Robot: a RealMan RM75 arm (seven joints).
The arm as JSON. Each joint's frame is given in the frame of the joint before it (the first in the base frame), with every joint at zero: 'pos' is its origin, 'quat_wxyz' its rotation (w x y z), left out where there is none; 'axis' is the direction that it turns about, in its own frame. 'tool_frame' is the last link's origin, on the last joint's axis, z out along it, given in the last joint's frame.
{
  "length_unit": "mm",
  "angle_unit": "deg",
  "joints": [
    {
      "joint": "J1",
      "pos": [
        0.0,
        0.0,
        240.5
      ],
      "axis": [
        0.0,
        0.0,
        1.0
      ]
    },
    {
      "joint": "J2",
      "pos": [
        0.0,
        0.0,
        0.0
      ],
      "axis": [
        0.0,
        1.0,
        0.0
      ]
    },
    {
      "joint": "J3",
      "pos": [
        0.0,
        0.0,
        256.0
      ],
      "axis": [
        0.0,
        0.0,
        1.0
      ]
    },
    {
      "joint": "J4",
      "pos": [
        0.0,
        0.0,
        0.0
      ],
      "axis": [
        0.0,
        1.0,
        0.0
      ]
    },
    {
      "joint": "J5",
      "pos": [
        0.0,
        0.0,
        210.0
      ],
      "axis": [
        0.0,
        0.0,
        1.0
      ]
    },
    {
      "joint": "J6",
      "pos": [
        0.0,
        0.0,
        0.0
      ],
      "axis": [
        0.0,
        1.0,
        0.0
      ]
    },
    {
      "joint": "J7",
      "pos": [
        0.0,
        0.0,
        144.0
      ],
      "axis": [
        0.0,
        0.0,
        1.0
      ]
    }
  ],
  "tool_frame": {
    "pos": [
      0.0,
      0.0,
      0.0
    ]
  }
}
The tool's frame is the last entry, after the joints.
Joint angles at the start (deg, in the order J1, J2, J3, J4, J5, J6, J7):
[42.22 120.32 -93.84 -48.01 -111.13 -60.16 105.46]
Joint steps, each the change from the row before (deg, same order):
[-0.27 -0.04 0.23 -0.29 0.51 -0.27 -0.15]
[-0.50 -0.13 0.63 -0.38 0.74 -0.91 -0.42]
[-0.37 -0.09 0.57 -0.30 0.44 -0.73 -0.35]
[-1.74 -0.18 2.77 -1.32 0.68 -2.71 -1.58]
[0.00 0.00 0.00 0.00 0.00 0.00 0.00]
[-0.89 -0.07 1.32 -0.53 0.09 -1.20 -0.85]
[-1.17 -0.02 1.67 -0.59 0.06 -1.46 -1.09]
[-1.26 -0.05 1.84 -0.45 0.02 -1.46 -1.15]
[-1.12 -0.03 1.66 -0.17 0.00 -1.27 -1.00]
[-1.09 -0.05 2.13 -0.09 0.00 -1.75 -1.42]
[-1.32 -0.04 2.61 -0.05 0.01 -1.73 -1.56]
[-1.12 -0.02 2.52 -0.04 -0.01 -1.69 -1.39]
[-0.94 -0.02 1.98 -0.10 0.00 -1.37 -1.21]
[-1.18 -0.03 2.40 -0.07 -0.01 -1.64 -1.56]
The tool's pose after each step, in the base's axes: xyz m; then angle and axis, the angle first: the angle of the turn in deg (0 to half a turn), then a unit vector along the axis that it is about. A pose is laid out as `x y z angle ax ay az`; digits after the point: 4 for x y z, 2 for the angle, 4 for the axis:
0.1420 0.3600 -0.1103 172.79 -0.9958 0.0892 0.0190
0.1423 0.3589 -0.1076 173.21 -0.9953 0.0926 0.0269
0.1426 0.3583 -0.1053 173.48 -0.9950 0.0945 0.0326
0.1466 0.3565 -0.0954 173.86 -0.9937 0.0996 0.0510
0.1466 0.3565 -0.0954 173.86 -0.9937 0.0996 0.0510
0.1498 0.3555 -0.0908 173.90 -0.9932 0.1014 0.0578
0.1545 0.3538 -0.0854 173.91 -0.9924 0.1041 0.0660
0.1607 0.3521 -0.0794 173.77 -0.9913 0.1084 0.0741
0.1672 0.3502 -0.0745 173.66 -0.9902 0.1141 0.0807
0.1740 0.3481 -0.0683 173.64 -0.9890 0.1178 0.0890
0.1826 0.3460 -0.0608 173.20 -0.9872 0.1243 0.0997
0.1901 0.3439 -0.0537 172.76 -0.9854 0.1298 0.1101
0.1961 0.3418 -0.0479 172.37 -0.9840 0.1328 0.1184
0.2039 0.3388 -0.0409 171.82 -0.9824 0.1362 0.1282

